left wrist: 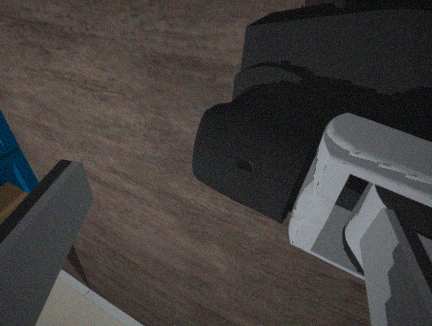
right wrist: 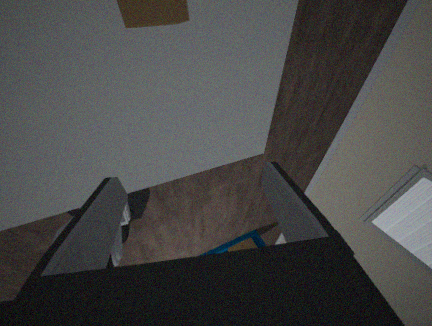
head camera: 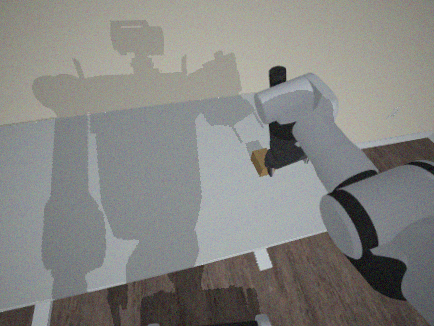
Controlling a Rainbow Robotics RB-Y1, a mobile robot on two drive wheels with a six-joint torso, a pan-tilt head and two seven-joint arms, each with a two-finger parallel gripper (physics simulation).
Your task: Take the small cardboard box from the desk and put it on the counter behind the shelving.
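Frame: origin at the robot's base, x ahead, y left, z up, level; millimetres.
Where they show: left gripper, fingertip midpoint: (left wrist: pixel 226 203); right gripper, fingertip midpoint: (right wrist: pixel 195 179) (head camera: pixel 287 167).
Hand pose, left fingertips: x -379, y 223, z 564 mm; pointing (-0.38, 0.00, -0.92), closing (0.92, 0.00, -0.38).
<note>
After its pixels a point has its place.
The small cardboard box (head camera: pixel 260 162) @[z 771, x 549, y -214 mm] (right wrist: pixel 155 12) @[z 771, x 532, y -242 mm] stands on the white desk (head camera: pixel 230 215) @[z 721, x 371, y -87 mm] (right wrist: pixel 200 90) @[z 720, x 459, y -312 mm]. It is cut by the top edge of the right wrist view. My right gripper (head camera: pixel 288 165) @[z 892, x 434, y -249 mm] (right wrist: pixel 195 179) @[z 892, x 434, y -249 mm] is open, with nothing between its fingers. In the head view it is just right of the box and partly covers it; in the right wrist view the box lies beyond the fingertips. My left gripper (left wrist: pixel 226 203) @[z 564, x -379, y 223 mm] is open and empty, above the wooden floor (left wrist: pixel 140 150) @[z 1, x -989, y -441 mm]. The counter and the shelving cannot be made out.
A blue-edged object (left wrist: pixel 15 162) @[z 67, x -2007, y -990 mm] (right wrist: pixel 227 243) @[z 18, x -1962, y -1280 mm] with brown cardboard in it stands on the floor side. The beige wall (head camera: pixel 350 40) @[z 965, x 1149, y -764 mm] (right wrist: pixel 350 165) @[z 324, x -345, y -2539 mm] borders the desk's far side in the head view. The robot's dark base (left wrist: pixel 240 145) @[z 334, x -468, y 53 mm] shows in the left wrist view.
</note>
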